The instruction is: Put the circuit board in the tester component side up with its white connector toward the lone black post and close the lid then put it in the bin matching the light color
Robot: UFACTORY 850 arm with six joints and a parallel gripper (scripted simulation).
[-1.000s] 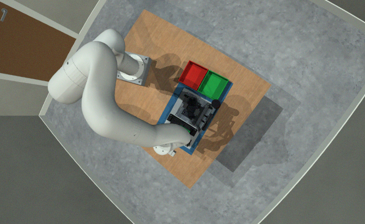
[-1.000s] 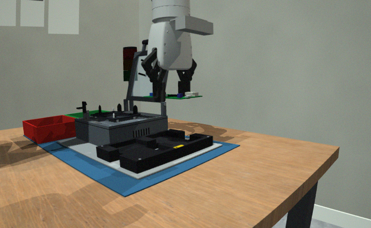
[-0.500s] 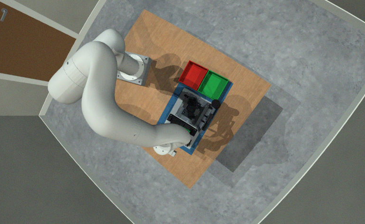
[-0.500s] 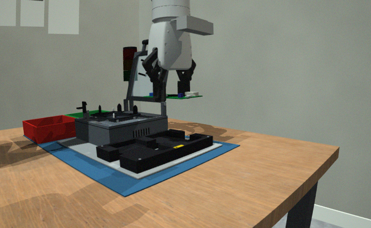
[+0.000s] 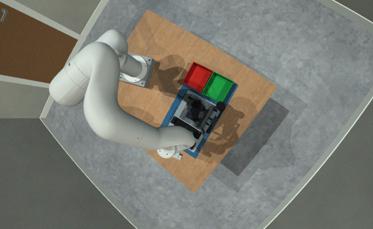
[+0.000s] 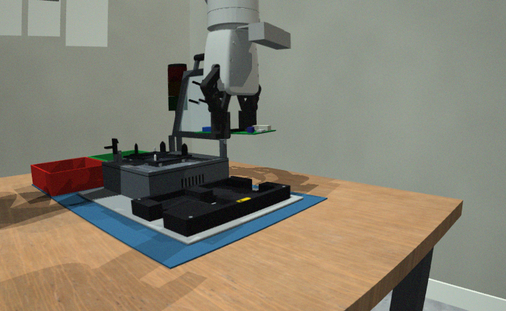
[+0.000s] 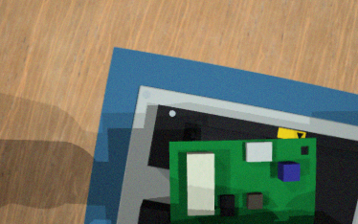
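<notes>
Right now my hand is right at the green circuit board. Also, from my hand: black hook (13 cm behind, 21 cm to the left, 4 cm below); see-through lid (6 cm ahead, 18 cm to the left, 6 cm above); green bin (4 cm behind, 37 cm to the left, 11 cm below).
</notes>
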